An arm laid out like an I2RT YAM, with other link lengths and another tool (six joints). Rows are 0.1 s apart.
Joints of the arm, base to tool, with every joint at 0 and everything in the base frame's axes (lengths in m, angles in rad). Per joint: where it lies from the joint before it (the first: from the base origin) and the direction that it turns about. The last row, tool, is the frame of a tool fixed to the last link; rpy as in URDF.
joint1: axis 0 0 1 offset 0.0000 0.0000 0.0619
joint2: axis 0 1 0 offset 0.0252 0.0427 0.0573
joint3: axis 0 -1 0 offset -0.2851 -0.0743 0.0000
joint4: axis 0 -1 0 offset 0.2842 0.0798 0.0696
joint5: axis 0 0 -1 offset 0.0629 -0.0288 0.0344
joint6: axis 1 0 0 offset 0.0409 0.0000 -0.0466
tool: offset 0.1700 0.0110 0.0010 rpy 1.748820 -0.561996 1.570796
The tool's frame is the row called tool.
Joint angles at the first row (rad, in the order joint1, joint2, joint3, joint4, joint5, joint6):
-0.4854 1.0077 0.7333 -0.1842 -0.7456 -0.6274
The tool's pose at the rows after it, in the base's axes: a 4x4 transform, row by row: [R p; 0 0 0 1], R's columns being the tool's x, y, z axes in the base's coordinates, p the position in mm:
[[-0.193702, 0.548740, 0.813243, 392.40], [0.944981, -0.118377, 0.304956, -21.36], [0.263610, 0.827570, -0.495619, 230.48], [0, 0, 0, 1]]
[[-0.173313, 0.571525, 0.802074, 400.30], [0.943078, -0.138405, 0.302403, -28.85], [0.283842, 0.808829, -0.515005, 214.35], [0, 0, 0, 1]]
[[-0.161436, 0.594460, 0.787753, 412.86], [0.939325, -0.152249, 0.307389, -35.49], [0.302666, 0.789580, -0.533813, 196.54], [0, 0, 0, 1]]
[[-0.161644, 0.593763, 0.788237, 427.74], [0.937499, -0.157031, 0.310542, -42.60], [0.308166, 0.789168, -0.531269, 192.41], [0, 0, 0, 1]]
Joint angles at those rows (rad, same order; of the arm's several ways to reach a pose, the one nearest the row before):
-0.4977 1.0491 0.7332 -0.1642 -0.7394 -0.6152
-0.5023 1.1058 0.7287 -0.1336 -0.7318 -0.6106
-0.4993 1.1885 0.7362 -0.0891 -0.7256 -0.6075
-0.4977 1.2607 0.7669 -0.0446 -0.7271 -0.5998

